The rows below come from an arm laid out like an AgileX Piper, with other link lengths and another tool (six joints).
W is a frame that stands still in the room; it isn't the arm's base.
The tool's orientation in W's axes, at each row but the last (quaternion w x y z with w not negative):
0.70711, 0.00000, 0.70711, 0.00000
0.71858, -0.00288, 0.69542, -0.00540
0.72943, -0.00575, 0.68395, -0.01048
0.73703, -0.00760, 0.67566, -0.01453
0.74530, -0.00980, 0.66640, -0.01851
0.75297, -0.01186, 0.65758, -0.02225
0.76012, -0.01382, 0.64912, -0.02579
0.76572, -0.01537, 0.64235, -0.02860
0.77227, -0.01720, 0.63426, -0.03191
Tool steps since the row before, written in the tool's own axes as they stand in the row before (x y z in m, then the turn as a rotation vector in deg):
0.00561, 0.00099, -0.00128, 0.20, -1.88, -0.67
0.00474, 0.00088, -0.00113, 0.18, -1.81, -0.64
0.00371, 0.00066, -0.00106, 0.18, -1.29, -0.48
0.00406, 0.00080, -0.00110, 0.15, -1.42, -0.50
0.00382, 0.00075, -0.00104, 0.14, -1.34, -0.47
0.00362, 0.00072, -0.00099, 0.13, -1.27, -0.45
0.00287, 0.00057, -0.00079, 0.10, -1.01, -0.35
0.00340, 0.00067, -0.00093, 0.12, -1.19, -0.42
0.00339, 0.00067, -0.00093, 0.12, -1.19, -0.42
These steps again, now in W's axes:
-0.00128, 0.00099, -0.00561, -0.67, -1.88, -0.20
-0.00097, 0.00083, -0.00478, -0.64, -1.81, -0.18
-0.00081, 0.00058, -0.00378, -0.48, -1.29, -0.18
-0.00074, 0.00068, -0.00416, -0.50, -1.42, -0.15
-0.00060, 0.00060, -0.00394, -0.47, -1.34, -0.14
-0.00048, 0.00055, -0.00375, -0.45, -1.27, -0.13
-0.00032, 0.00041, -0.00299, -0.35, -1.01, -0.10
-0.00031, 0.00046, -0.00354, -0.42, -1.19, -0.12
-0.00024, 0.00044, -0.00354, -0.42, -1.19, -0.12

